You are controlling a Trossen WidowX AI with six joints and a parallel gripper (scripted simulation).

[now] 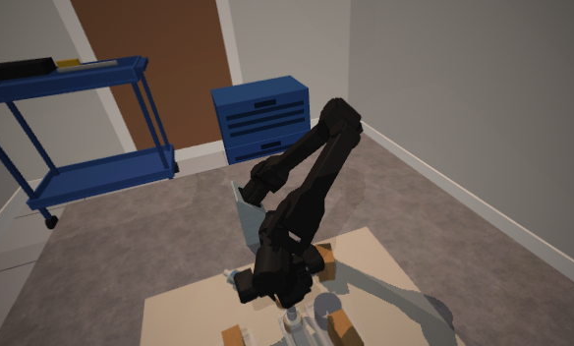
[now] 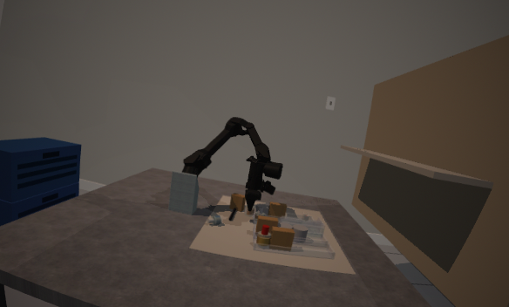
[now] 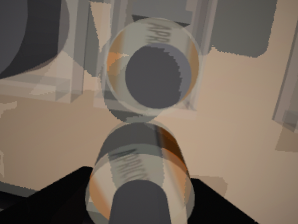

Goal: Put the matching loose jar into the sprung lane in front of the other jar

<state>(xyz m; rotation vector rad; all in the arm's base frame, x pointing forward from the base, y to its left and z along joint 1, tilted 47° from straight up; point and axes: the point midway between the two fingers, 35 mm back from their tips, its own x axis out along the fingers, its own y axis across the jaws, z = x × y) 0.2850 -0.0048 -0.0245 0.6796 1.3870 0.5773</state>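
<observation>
The beige mat lies 110 mm ahead of my gripper tip, 60 mm below it and 20 mm to the right of it. Round my gripper tip: black strip (70 mm behind, 50 mm to the left, 50 mm below); then brown block (140 mm to the left, 50 mm behind, 20 mm below); then grey pusher plate (160 mm ahead, 30 mm to the right, 10 mm below).
</observation>
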